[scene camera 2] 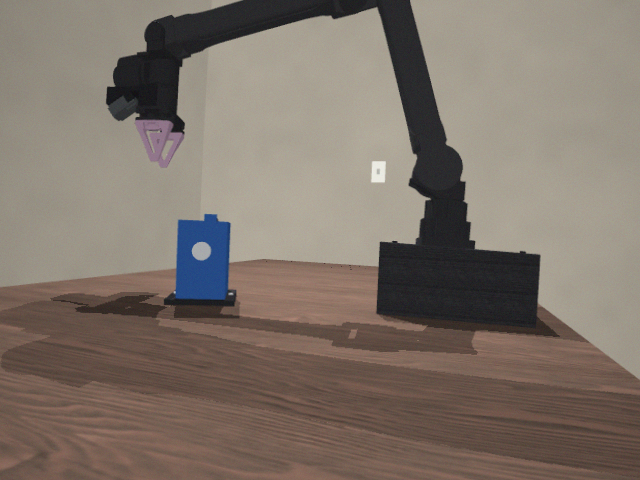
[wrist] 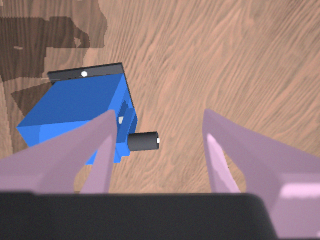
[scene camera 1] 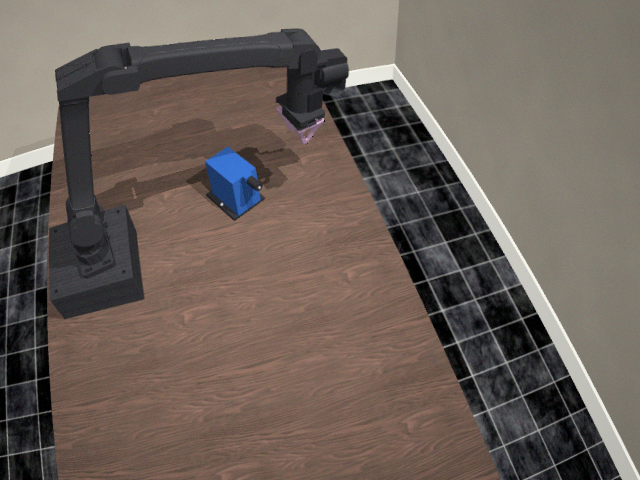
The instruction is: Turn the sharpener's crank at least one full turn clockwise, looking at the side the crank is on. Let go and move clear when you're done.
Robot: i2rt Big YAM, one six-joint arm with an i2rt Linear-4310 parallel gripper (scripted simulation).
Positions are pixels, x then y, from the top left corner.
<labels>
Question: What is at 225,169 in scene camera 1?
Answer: A blue sharpener.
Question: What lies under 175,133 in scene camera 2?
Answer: The gripper.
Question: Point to a blue sharpener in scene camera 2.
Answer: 202,269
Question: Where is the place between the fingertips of the gripper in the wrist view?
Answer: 159,118
</labels>
